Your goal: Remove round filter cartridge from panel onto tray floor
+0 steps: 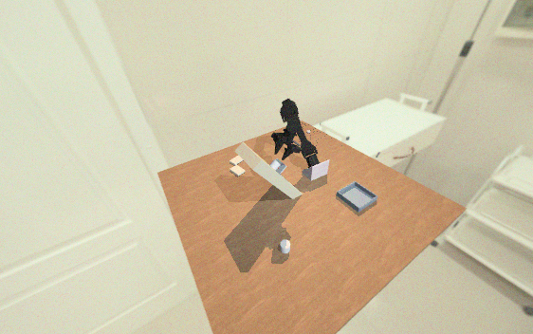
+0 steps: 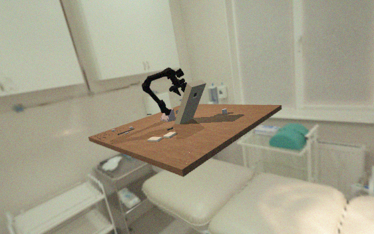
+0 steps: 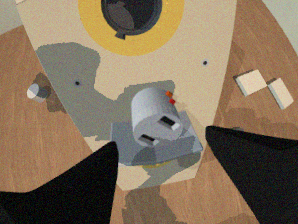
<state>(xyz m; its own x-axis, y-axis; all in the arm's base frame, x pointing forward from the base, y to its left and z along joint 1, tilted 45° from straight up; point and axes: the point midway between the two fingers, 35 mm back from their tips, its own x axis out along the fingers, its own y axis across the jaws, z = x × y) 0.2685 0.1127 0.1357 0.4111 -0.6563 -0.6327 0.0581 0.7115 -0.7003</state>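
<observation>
The round grey filter cartridge lies 20 mm ahead of my gripper tip and 40 mm below it. From my gripper tip the other things lie so: tray: 310 mm behind, 300 mm to the left, 240 mm below.
</observation>
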